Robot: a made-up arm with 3 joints. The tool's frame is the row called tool. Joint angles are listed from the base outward. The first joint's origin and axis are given. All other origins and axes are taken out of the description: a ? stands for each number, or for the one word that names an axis. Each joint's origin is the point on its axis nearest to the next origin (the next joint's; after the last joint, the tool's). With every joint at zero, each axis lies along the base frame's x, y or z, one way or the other. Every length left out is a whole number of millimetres.
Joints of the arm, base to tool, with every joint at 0 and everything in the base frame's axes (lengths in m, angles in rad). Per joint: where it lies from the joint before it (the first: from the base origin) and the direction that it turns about. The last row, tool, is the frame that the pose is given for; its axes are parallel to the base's.
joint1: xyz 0.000 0.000 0.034 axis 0 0 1
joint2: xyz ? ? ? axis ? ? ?
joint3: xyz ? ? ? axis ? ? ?
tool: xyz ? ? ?
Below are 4 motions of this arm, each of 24 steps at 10 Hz.
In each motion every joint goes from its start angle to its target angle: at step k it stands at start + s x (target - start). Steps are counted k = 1, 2, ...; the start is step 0. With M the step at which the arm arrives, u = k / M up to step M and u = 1 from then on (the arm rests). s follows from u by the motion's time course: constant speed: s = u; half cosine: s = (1 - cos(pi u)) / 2; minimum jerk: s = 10 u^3 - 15 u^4 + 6 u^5.
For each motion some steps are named. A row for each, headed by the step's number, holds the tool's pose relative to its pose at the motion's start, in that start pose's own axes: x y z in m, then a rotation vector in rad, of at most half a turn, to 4 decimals.
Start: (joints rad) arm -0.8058 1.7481 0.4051
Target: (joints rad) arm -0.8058 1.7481 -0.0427
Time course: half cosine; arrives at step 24
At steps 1, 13, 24:
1: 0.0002 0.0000 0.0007 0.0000 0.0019 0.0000
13: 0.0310 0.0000 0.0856 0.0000 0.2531 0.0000
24: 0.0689 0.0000 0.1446 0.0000 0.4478 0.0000

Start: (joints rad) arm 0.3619 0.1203 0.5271
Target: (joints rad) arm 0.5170 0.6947 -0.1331
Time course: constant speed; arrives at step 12
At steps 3, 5, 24:
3: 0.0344 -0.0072 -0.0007 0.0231 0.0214 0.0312
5: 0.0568 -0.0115 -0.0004 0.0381 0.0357 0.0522
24: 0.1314 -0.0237 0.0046 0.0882 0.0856 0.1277

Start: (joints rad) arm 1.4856 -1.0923 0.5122
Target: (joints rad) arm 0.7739 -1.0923 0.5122
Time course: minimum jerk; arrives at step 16
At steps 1, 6, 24:
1: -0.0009 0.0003 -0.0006 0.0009 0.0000 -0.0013
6: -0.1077 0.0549 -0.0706 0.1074 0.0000 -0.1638
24: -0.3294 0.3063 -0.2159 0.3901 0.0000 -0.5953

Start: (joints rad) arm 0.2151 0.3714 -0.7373
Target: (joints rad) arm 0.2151 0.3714 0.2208
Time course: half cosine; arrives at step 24
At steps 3, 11, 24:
3: -0.0026 0.0000 -0.0129 0.0000 -0.0365 0.0000
11: -0.0019 0.0000 -0.1492 0.0000 -0.4165 0.0000
24: 0.0849 0.0000 -0.3215 0.0000 -0.9581 0.0000

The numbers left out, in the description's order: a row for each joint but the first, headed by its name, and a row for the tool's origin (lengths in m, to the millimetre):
joint2: xyz 0.039 -0.683 0.000, axis 0 -1 0
joint3: xyz 0.084 0.000 -0.047, axis 0 -1 0
tool: xyz -0.352 0.000 0.079

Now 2 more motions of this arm.
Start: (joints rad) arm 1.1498 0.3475 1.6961
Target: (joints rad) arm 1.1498 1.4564 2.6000
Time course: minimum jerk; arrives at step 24
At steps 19, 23, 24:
19: 0.4797 0.0000 -0.4494 0.0000 -1.8829 0.0000
23: 0.5316 0.0000 -0.4393 0.0000 -2.0114 0.0000
24: 0.5322 0.0000 -0.4392 0.0000 -2.0128 0.0000

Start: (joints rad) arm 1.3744 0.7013 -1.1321
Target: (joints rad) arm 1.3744 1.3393 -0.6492
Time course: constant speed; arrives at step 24
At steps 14, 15, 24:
14: -0.0012 0.0000 -0.2058 0.0000 -0.6539 0.0000
15: 0.0041 0.0000 -0.2195 0.0000 -0.7006 0.0000
24: 0.0790 0.0000 -0.3261 0.0000 -1.1209 0.0000

